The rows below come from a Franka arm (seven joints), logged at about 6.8 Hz.
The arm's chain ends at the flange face. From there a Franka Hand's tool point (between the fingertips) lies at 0.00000 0.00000 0.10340 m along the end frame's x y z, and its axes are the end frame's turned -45 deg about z.
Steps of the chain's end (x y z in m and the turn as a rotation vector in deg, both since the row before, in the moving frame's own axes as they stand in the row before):
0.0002 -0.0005 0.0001 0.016 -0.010 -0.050
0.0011 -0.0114 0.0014 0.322 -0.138 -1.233
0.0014 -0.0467 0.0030 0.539 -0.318 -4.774
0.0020 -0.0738 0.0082 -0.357 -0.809 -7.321
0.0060 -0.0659 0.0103 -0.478 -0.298 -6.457
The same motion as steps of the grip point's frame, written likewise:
0.0005 -0.0002 0.0001 0.018 0.004 -0.050
0.0091 -0.0079 0.0014 0.325 0.130 -1.233
0.0342 -0.0331 0.0030 0.606 0.156 -4.774
0.0521 -0.0513 0.0082 0.320 -0.824 -7.321
0.0499 -0.0421 0.0103 -0.127 -0.549 -6.457

